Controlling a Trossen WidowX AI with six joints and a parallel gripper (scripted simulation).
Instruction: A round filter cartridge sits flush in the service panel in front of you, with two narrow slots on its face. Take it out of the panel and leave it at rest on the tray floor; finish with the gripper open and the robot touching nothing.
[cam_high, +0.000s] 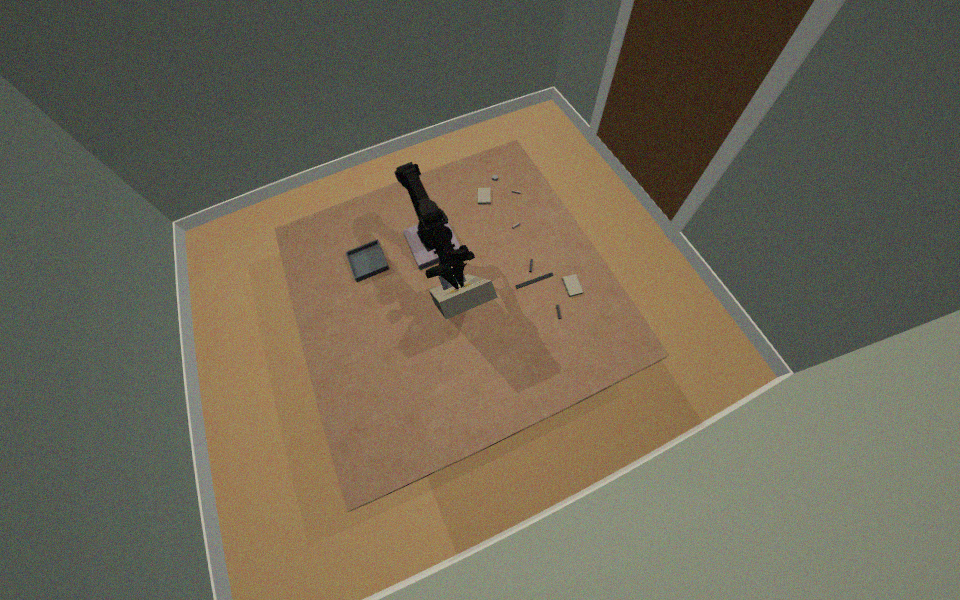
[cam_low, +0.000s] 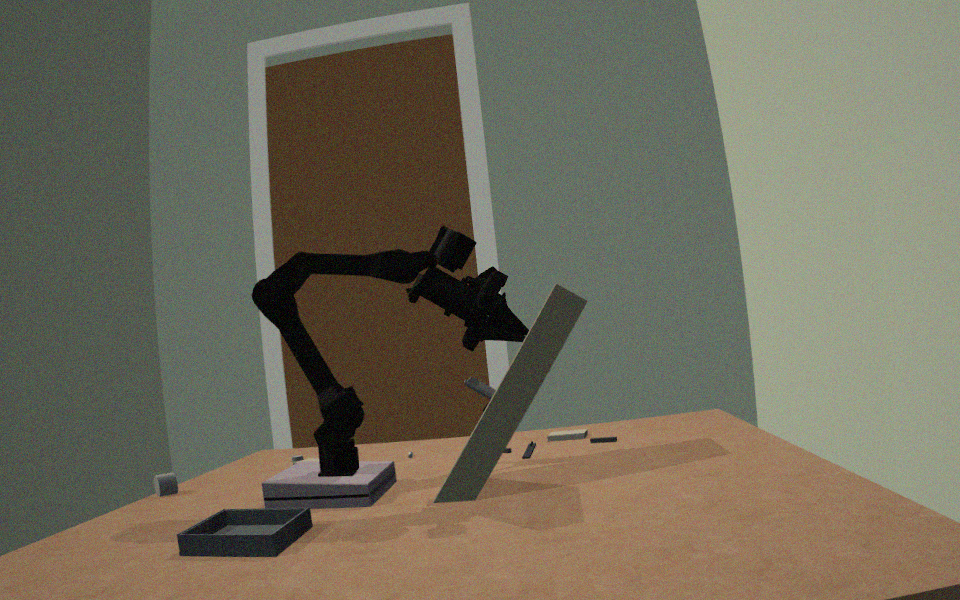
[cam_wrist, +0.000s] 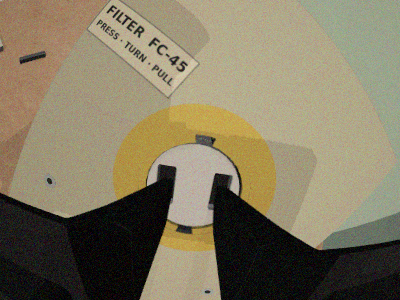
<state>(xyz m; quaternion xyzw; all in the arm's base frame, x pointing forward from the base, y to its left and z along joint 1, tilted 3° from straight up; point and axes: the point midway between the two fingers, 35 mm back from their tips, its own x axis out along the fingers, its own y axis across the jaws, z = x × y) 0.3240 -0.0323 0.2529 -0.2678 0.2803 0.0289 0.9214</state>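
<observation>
Right now the white round cartridge is 1 cm below my gripper tip and 1 cm ahead of it. Also, from my gripper tip: service panel: 8 cm below, 3 cm behind; dark tray: 45 cm behind, 25 cm below, 24 cm to the right.
</observation>
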